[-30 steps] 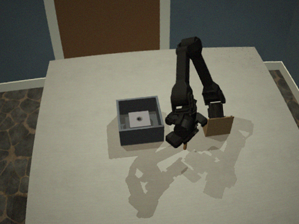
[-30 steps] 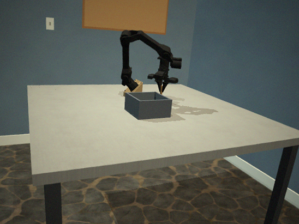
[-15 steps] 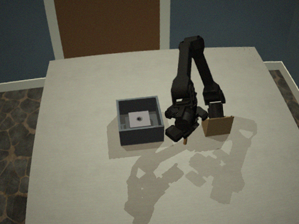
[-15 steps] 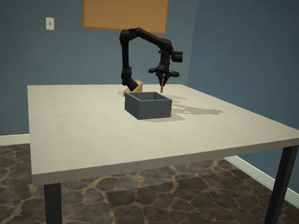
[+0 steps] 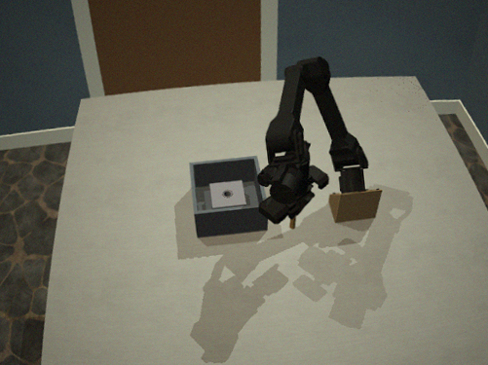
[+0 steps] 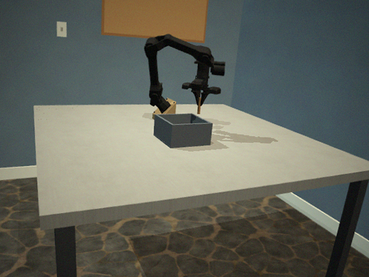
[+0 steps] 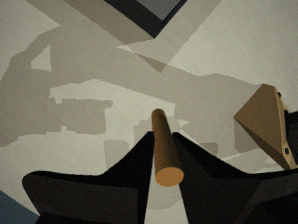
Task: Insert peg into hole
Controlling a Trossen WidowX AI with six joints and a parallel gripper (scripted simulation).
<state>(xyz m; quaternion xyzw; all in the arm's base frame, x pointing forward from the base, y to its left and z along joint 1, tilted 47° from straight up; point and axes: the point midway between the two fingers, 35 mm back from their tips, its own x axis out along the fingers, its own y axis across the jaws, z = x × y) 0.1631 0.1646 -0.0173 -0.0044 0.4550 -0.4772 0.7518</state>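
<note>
Right now my hand is 17 cm short of the plate, 14 cm to the left of it and 11 cm above it. Round my hand: peg: 4 cm below; then box: 17 cm ahead, 14 cm to the right, 13 cm below.
</note>
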